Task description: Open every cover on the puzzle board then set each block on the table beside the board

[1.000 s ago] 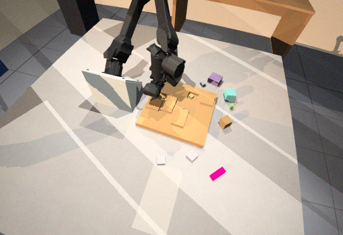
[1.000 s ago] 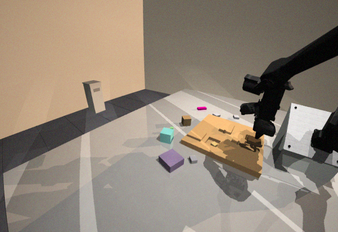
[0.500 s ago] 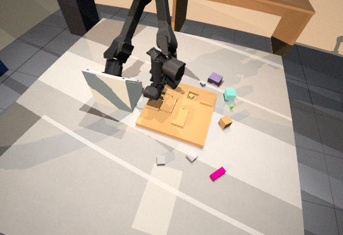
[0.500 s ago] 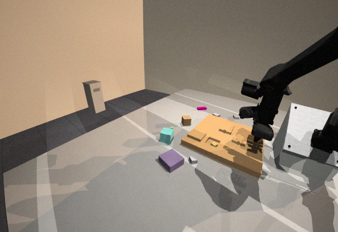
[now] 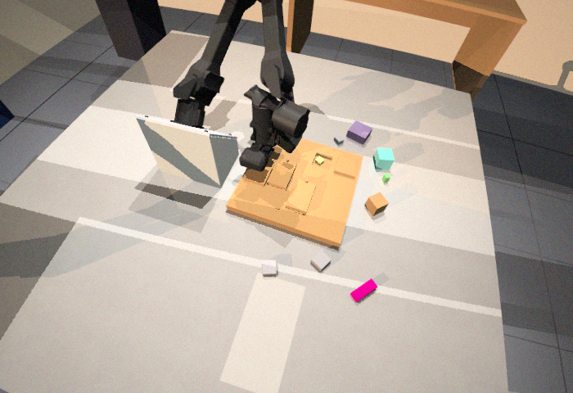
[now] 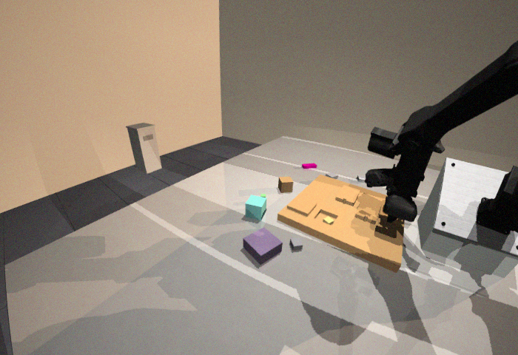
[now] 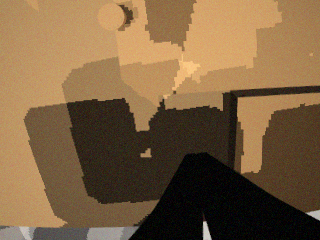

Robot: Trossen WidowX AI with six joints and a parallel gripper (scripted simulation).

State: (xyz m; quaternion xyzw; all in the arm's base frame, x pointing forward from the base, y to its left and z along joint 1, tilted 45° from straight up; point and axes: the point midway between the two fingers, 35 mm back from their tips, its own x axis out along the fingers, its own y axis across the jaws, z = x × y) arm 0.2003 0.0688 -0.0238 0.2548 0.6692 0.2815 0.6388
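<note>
The puzzle board lies 110 mm ahead of my gripper tip, 10 mm to the left of it and 10 mm below it. Also, from my gripper tip: grey tile: 270 mm to the right, 120 mm ahead, 20 mm below; then brown cube: 320 mm ahead, 10 mm to the right, 10 mm below; then small grey cube: 190 mm to the left, 170 mm ahead, 20 mm below.
</note>
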